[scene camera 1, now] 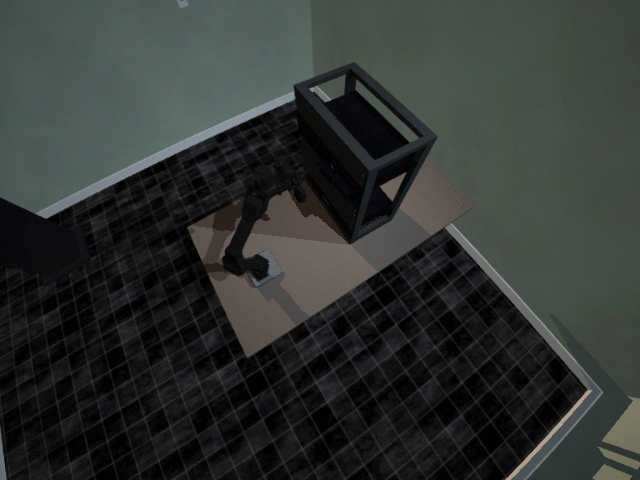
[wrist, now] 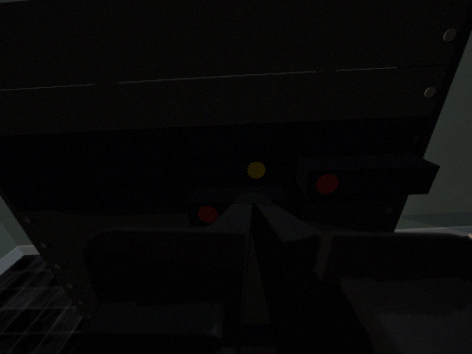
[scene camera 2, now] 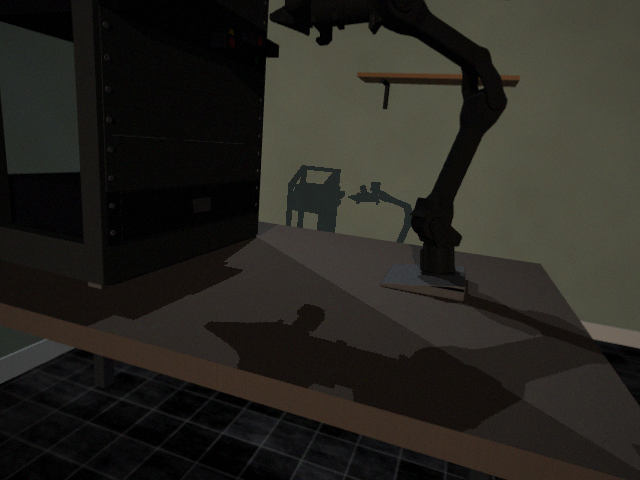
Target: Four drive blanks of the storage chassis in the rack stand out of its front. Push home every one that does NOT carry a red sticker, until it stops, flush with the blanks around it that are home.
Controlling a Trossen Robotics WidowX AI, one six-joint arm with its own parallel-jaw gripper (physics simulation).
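Frame: origin at the arm's base, x ahead, y left, z up, level; millimetres.
Seen in the pictures: gripper, fingertip midpoint: (scene camera 1: 309, 171) (wrist: 249, 200) (scene camera 2: 270, 17); arm's base, link origin: (scene camera 1: 260, 273) (scene camera 2: 438, 271).
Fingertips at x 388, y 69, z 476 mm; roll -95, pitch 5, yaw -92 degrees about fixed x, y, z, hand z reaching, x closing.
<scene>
Pixels of each thing's top centre, then the offset from my fingertips to it. Level surfaces: height alone.
- long drive blank, top centre: (wrist: 341, 146) (scene camera 2: 245, 39) (scene camera 1: 351, 178) 115 mm ahead, 113 mm right, 12 mm down
- yellow sticker, top centre: (wrist: 256, 161) 95 mm ahead, 16 mm right, 16 mm down
- table, surface height: 497 mm down
The rack (scene camera 1: 393, 100) (scene camera 2: 92, 155) holds the dark storage chassis. In the wrist view, a long drive blank (wrist: 385, 177) (scene camera 2: 272, 49) with a red sticker (wrist: 327, 184) stands well out at the right. Another blank (wrist: 235, 192) with a red sticker (wrist: 207, 214) stands out lower and left, partly hidden by my fingertips. A yellow sticker (wrist: 256, 170) shows between and above them; whether its blank is flush is too dark to tell. No fourth protruding blank can be made out. My gripper (wrist: 249, 200) (scene camera 2: 273, 17) is shut and empty, its tips in front of the chassis, apart from it.
The rack stands on the table (scene camera 1: 320, 289) (scene camera 2: 330, 279). My arm's base sits on a pale plate (scene camera 1: 275, 267) (scene camera 2: 403, 272). Plain panels (wrist: 150, 107) lie above the blank rows. A wooden shelf (scene camera 2: 413, 79) hangs on the wall behind the arm.
</scene>
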